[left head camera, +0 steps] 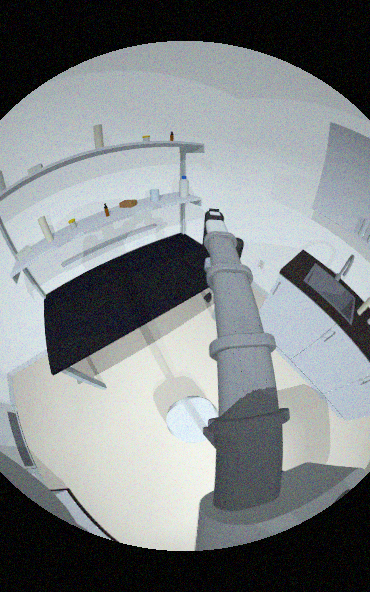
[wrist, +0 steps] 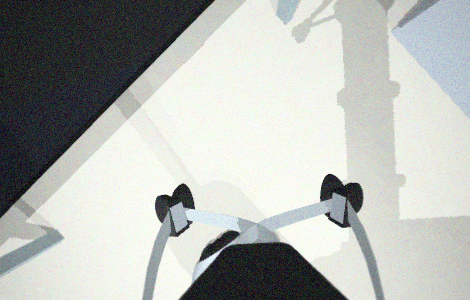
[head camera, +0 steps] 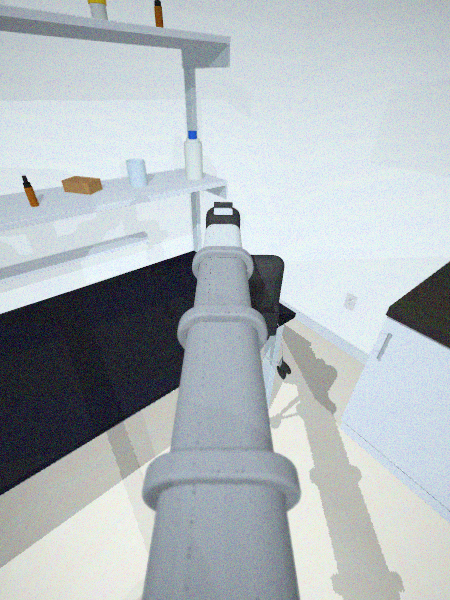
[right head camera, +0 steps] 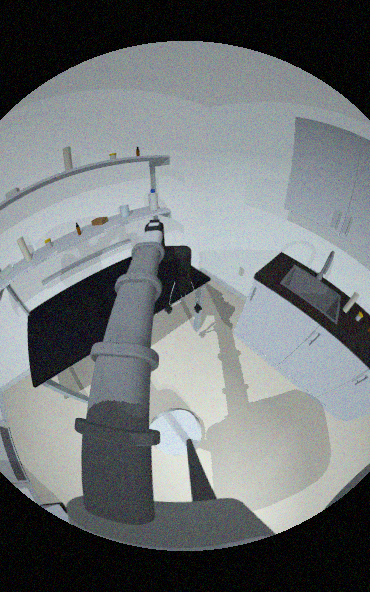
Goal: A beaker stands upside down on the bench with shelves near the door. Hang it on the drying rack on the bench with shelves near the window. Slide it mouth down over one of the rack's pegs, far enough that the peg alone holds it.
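Pixels of known places: gripper, fingertip midpoint: (wrist: pixel 256 195) (right head camera: pixel 182 311); robot's base, origin of the base link: (left head camera: pixel 191 418) (right head camera: pixel 175 430).
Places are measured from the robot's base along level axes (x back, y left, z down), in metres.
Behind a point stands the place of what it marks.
A small pale grey part of the beaker (left head camera: pixel 207 265) @[x -1.012, y -0.069, z -0.796 m] shows at the left edge of the arm, at the far right end of the black-topped bench (head camera: pixel 100 340) @[x -0.896, y 0.459, z -0.736 m] (left head camera: pixel 125 295) @[x -0.753, y 0.490, z -0.735 m] (right head camera: pixel 70 315) @[x -0.705, y 0.737, z -0.735 m] (wrist: pixel 75 60) @[x -0.766, y 0.197, z -0.735 m] with shelves. The arm and wrist hide the rest of it; it does not show in the wrist view. My gripper (right head camera: pixel 183 308) @[x -0.569, y -0.088, z -0.940 m] (wrist: pixel 256 195) @[x -0.569, y -0.088, z -0.940 m] is open and empty. It points down past the bench's front edge, with floor showing between its fingertips in the wrist view. The drying rack does not show in these views.
The lower shelf (head camera: pixel 165 186) @[x -1.310, y 0.230, z -1.192 m] holds a white bottle (head camera: pixel 193 160) @[x -1.412, y 0.122, z -1.270 m], a light blue cup (head camera: pixel 136 173) @[x -1.291, y 0.333, z -1.244 m], a brown block (head camera: pixel 82 185) @[x -1.189, y 0.505, z -1.223 m] and an amber bottle (head camera: pixel 31 195) @[x -1.047, y 0.609, z -1.228 m]. A sink counter (left head camera: pixel 295 265) @[x -0.997, y -0.798, z -0.884 m] (right head camera: pixel 270 270) @[x -0.975, y -0.775, z -0.883 m] stands at the right. A white round object (left head camera: pixel 190 420) @[x 0.008, y 0.014, z -0.187 m] is on the floor.
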